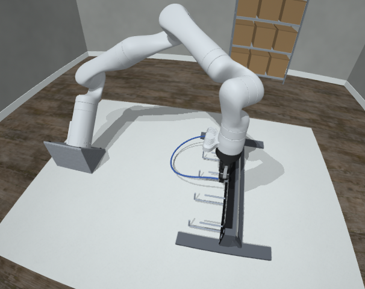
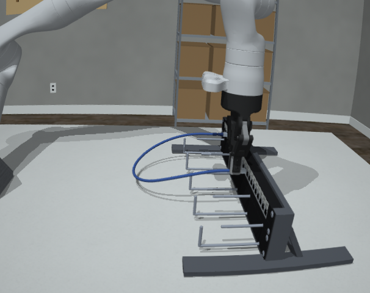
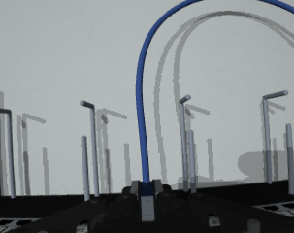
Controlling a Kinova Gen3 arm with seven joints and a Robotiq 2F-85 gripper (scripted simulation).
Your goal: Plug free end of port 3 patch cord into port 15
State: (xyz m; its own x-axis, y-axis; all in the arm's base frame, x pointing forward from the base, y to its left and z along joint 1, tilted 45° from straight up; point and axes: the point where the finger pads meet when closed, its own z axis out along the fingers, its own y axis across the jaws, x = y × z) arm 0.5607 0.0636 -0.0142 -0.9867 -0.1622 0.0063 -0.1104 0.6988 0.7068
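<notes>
My gripper is now 10 mm short of the plug and 10 mm above it.
</notes>
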